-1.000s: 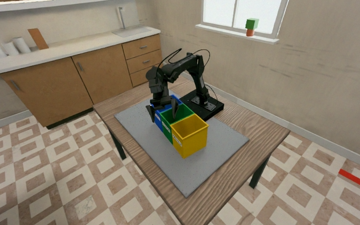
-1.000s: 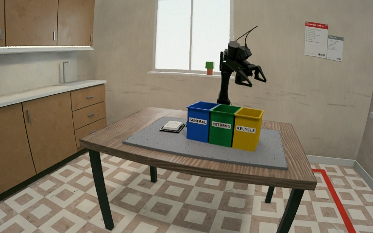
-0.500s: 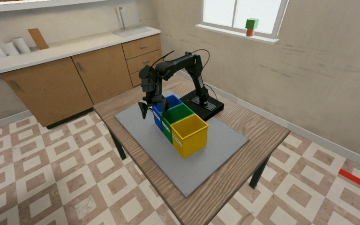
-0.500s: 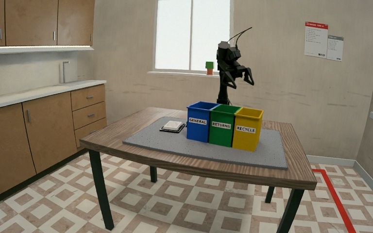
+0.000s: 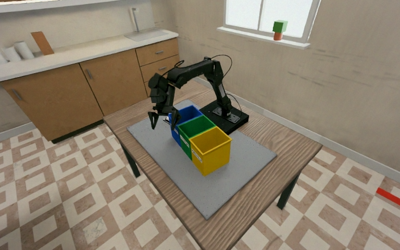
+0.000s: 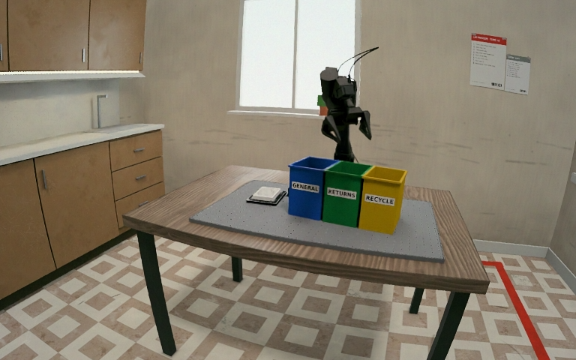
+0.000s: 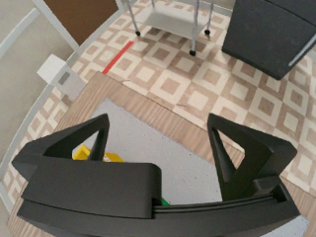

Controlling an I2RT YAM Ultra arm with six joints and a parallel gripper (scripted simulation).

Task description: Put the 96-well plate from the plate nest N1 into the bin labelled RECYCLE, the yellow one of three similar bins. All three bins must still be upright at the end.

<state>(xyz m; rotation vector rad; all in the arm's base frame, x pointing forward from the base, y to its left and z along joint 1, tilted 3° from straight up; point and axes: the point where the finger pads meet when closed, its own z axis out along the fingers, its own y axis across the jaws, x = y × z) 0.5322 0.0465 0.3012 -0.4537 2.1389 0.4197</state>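
Now: hand 33 cm past the white 96-well plate, 34 cm to the left of it and 29 cm above it. Also, from my hand: green returns bin: 22 cm behind, 1 cm to the right, 22 cm below; then blue general bin: 25 cm behind, 14 cm to the right, 22 cm below; then yellow recycle bin: 18 cm behind, 12 cm to the left, 22 cm below.
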